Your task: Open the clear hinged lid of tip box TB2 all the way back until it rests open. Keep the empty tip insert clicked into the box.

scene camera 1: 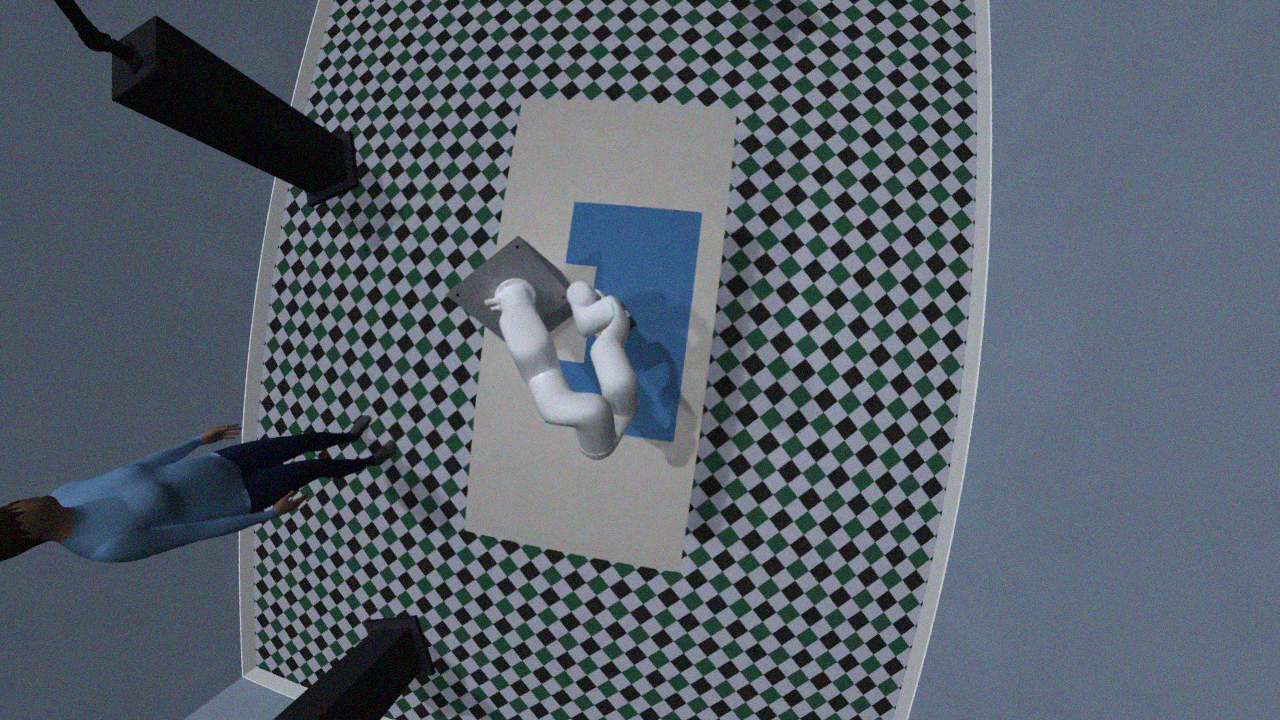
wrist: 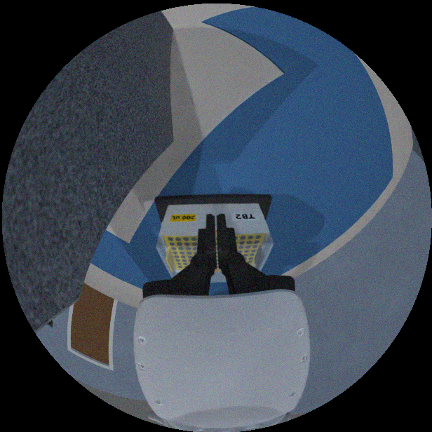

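Seen in the pictures: arm's base at its link origin: [scene camera 1: 515, 296].
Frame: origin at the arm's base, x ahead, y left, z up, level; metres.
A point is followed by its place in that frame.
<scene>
Tip box TB2 [wrist: 253, 227] shows in the middle of the wrist view, with a pale face bearing a yellow 200 uL label and the text TB2. A black edge runs along its far side. The yellow tip insert [wrist: 254, 243] with dark holes sits in the box. Clear walls of the lid [wrist: 269, 250] show around the insert; the lid's exact angle is hard to tell. My gripper [wrist: 215, 224] is shut and empty, its black fingertips together over the middle of the pale face; contact cannot be told. The fingers hide the middle of the insert. In the scene view the arm hides the box.
A blue mat [scene camera 1: 637, 237] {y 0.174, x 0.415, z -0.264 m} [wrist: 300, 145] lies on the pale table [scene camera 1: 626, 147] {y 0.549, x 0.464, z -0.268 m}. The white arm [scene camera 1: 528, 349] {y -0.220, x 0.138, z 0.334 m} rises from a grey base plate [scene camera 1: 517, 259] {y 0.084, x 0.059, z 0.070 m} and bends over the mat. A person [scene camera 1: 152, 501] and two black pillars [scene camera 1: 232, 107] [scene camera 1: 358, 671] are off the table's left side.
</scene>
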